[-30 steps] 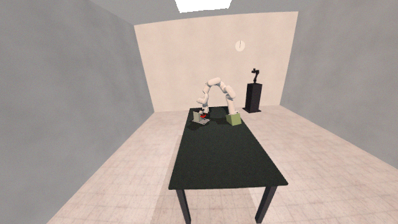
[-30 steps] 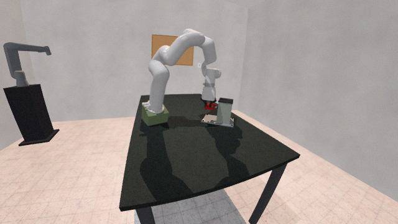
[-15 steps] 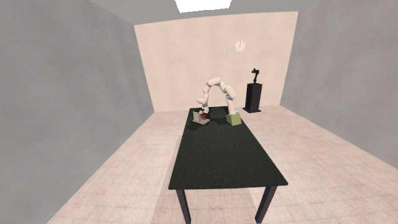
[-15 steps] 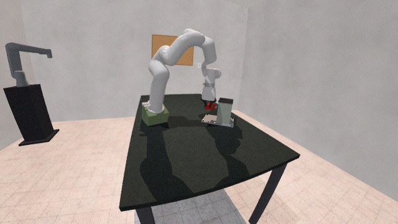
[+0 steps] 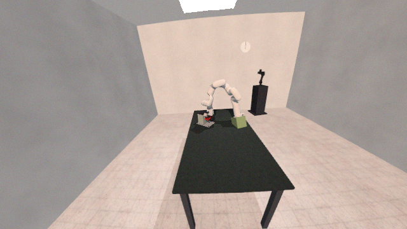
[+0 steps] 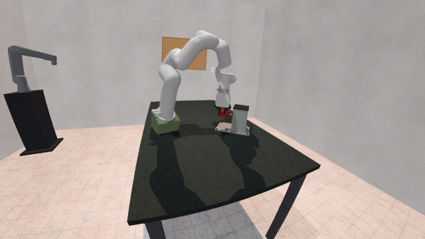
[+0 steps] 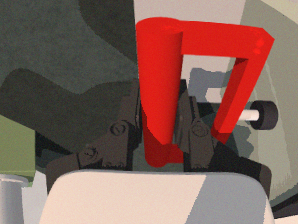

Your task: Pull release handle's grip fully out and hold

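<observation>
My gripper is now 70 mm short of the light baseplate, 70 mm to the left of it and 100 mm above it.
</observation>
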